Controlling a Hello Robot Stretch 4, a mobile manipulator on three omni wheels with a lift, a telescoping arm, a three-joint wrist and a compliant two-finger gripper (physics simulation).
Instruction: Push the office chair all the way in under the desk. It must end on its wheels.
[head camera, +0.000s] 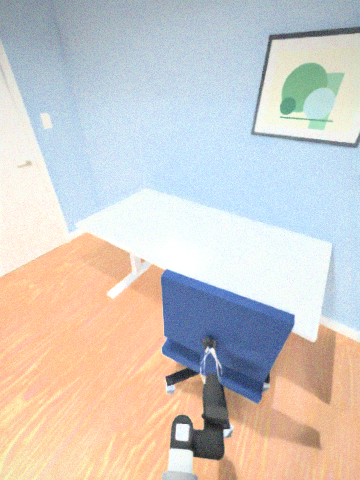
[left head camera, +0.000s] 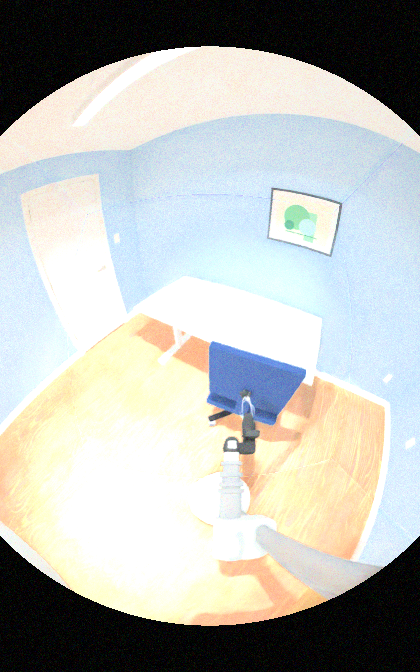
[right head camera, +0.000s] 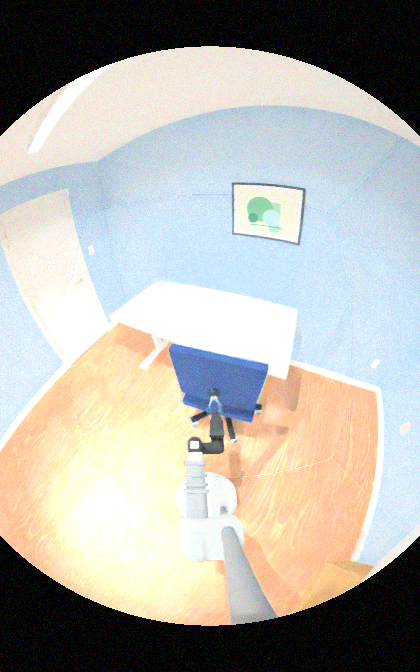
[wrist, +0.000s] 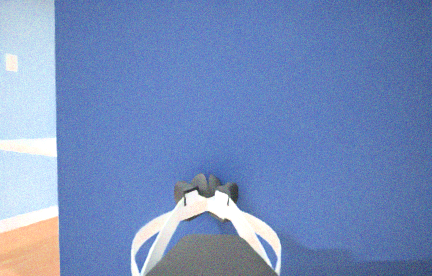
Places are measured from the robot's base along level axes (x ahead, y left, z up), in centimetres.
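Pixels of known places: gripper, fingertip midpoint: (head camera: 208, 337) (wrist: 204, 188).
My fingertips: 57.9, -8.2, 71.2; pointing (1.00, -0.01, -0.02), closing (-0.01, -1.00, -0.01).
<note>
Behind a point stands the place of what it marks, as x, y, z.
The office chair (head camera: 227, 320) @[56.0, -13.2, 85.5] (left head camera: 255, 372) (right head camera: 220, 375) (wrist: 300, 110) @[54.8, -16.4, 78.9] stands upright with its blue backrest toward me. The top of the backrest overlaps the front edge of the white desk (head camera: 200, 225) @[141.5, -4.4, 69.4] (left head camera: 235, 310) (right head camera: 215, 310) in the head views. Dark base legs with casters show below the seat on the floor. How far the seat reaches under the desk is hidden by the backrest. My gripper (head camera: 210, 343) @[57.9, -8.2, 71.2] (left head camera: 245, 394) (right head camera: 214, 393) (wrist: 204, 188) @[57.9, -8.2, 71.2] is shut, with nothing between its fingertips. The tips are at the back of the backrest, low and left of its middle in the wrist view, and appear to touch it.
A white desk leg (head camera: 127, 282) (left head camera: 174, 350) (right head camera: 154, 356) stands on the floor left of the chair. The blue wall (head camera: 175, 125) @[192.4, 18.3, 123.6] is behind the desk, with a framed picture (head camera: 310, 95) @[147.9, -54.1, 145.4] on it. A white door (head camera: 20, 200) @[180.8, 157.7, 60.7] is at the left.
</note>
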